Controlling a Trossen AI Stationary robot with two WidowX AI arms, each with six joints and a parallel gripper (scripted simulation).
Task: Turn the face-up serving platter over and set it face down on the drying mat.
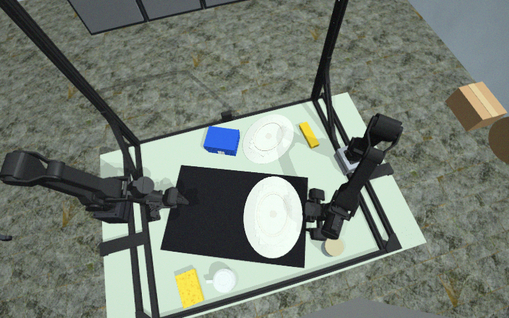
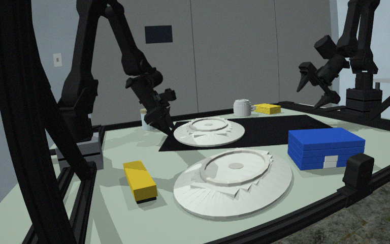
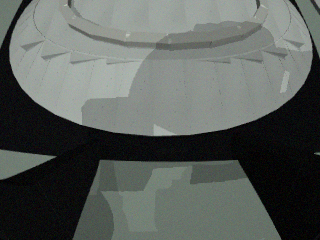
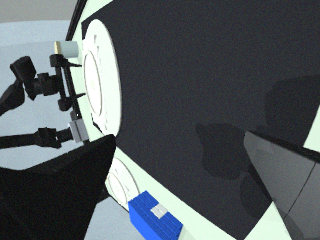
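Now: the tan-lidded jar 13 cm ahead of my left hand and 5 cm to the left of it. The rest, counted from my left hand: yellow block 35 cm behind, 11 cm to the left, 3 cm below; then white oval serving platter 13 cm to the right, 4 cm behind, 2 cm below; then black drying mat 27 cm to the right, 9 cm behind, 4 cm below.
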